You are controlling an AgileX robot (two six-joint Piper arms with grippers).
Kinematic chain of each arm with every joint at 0, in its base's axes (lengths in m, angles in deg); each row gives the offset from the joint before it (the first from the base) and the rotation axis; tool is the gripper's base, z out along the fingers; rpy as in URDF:
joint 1: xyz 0 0 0.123 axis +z
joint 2: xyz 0 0 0 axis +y
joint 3: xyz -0.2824 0 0.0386 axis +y
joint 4: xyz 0.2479 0 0.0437 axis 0.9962 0 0.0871
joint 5: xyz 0 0 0 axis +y
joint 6: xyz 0.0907 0 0.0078 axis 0.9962 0 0.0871
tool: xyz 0 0 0 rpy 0 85 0
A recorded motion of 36 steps. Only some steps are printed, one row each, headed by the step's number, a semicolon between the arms.
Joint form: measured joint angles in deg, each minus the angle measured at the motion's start. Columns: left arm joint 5, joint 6, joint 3, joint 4, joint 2, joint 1; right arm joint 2, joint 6, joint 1, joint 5, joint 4, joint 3.
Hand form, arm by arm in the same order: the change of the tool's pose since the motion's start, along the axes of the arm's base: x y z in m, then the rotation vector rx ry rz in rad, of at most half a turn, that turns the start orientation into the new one. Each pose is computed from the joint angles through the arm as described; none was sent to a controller.
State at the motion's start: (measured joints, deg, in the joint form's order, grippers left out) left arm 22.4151 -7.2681 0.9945 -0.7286 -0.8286 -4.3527; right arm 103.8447 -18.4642 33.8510 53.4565 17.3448 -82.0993
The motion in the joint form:
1: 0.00 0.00 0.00 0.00 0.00 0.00; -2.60 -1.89 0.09 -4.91 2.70 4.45
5: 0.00 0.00 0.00 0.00 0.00 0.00; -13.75 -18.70 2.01 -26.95 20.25 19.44
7: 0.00 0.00 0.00 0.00 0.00 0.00; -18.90 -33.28 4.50 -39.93 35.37 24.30
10: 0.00 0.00 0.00 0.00 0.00 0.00; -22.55 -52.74 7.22 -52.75 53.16 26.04
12: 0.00 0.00 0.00 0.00 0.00 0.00; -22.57 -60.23 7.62 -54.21 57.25 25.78
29: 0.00 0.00 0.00 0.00 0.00 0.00; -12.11 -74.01 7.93 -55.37 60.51 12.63
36: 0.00 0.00 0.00 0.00 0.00 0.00; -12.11 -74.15 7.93 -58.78 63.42 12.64
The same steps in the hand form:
1: 0.0000 0.0000 0.0000 0.0000 0.0000 0.0000; -0.0087 -0.0032 -0.0009 0.0519 -0.0339 -0.0094
5: 0.0000 0.0000 0.0000 0.0000 0.0000 0.0000; -0.0433 -0.0110 0.0148 0.2992 -0.2922 -0.0221
7: 0.0000 0.0000 0.0000 0.0000 0.0000 0.0000; -0.0569 -0.0127 0.0339 0.4164 -0.4882 -0.0675
10: 0.0000 0.0000 0.0000 0.0000 0.0000 0.0000; -0.0629 -0.0181 0.0558 0.4413 -0.6985 -0.1402
12: 0.0000 0.0000 0.0000 0.0000 0.0000 0.0000; -0.0625 -0.0177 0.0580 0.4094 -0.7497 -0.1107
29: 0.0000 0.0000 0.0000 0.0000 0.0000 0.0000; -0.0207 0.0196 0.0700 0.3374 -0.8941 0.0018
36: 0.0000 0.0000 0.0000 0.0000 0.0000 0.0000; -0.0172 0.0155 0.0707 0.3322 -0.8952 -0.0777

